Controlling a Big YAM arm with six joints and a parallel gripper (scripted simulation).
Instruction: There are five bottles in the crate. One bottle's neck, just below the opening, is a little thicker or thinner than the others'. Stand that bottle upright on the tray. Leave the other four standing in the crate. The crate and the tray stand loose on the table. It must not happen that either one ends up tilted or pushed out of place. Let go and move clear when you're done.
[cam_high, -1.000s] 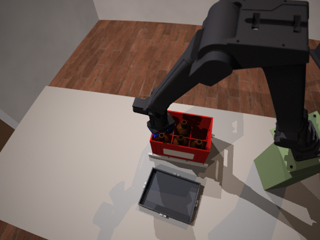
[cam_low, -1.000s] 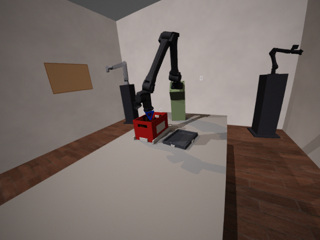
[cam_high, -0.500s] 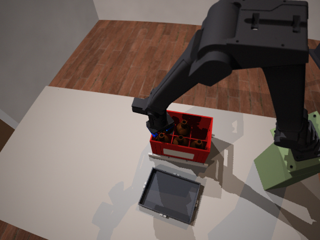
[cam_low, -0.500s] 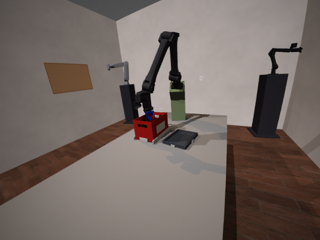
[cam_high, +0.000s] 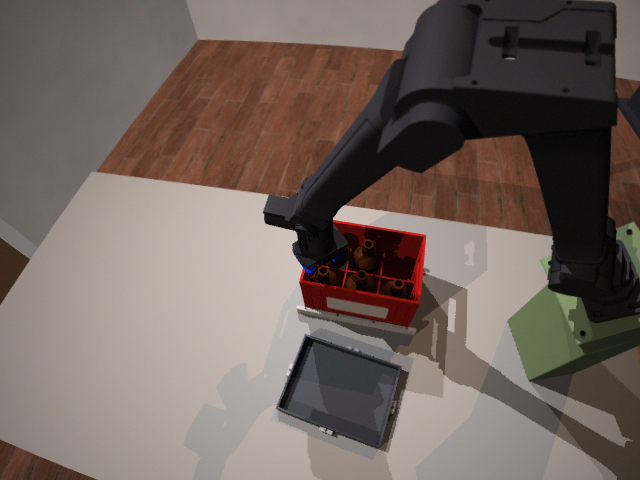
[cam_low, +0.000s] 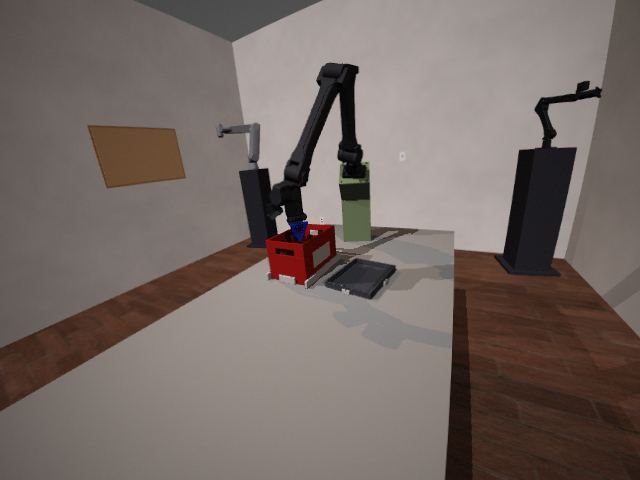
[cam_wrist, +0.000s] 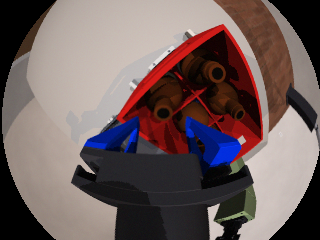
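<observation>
My hand is 10 cm above the brown bottle. The rest, counted from my hand: dark grey tray: 24 cm to the left, 18 cm below, 4 cm behind; then crate: 11 cm below, 10 cm behind, 3 cm to the right.
</observation>
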